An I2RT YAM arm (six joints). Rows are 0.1 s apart.
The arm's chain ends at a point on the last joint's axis. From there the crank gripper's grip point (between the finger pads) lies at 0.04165 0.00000 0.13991 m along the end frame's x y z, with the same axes.
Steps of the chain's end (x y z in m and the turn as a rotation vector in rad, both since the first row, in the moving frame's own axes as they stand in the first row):
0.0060 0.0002 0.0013 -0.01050 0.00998 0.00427
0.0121 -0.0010 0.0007 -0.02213 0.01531 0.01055
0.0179 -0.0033 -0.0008 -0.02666 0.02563 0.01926
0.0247 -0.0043 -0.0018 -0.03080 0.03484 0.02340
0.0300 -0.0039 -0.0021 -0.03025 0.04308 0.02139
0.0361 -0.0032 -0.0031 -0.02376 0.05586 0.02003
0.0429 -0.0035 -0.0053 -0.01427 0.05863 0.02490
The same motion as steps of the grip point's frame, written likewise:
0.0074 0.0018 0.0009 -0.01050 0.00998 0.00427
0.0142 0.0025 0.0000 -0.02213 0.01531 0.01055
0.0214 0.0013 -0.0020 -0.02666 0.02563 0.01926
0.0295 0.0010 -0.0034 -0.03080 0.03484 0.02340
0.0359 0.0013 -0.0041 -0.03025 0.04308 0.02139
0.0438 0.0010 -0.0057 -0.02376 0.05586 0.02003
0.0510 -0.0004 -0.0080 -0.01427 0.05863 0.02490

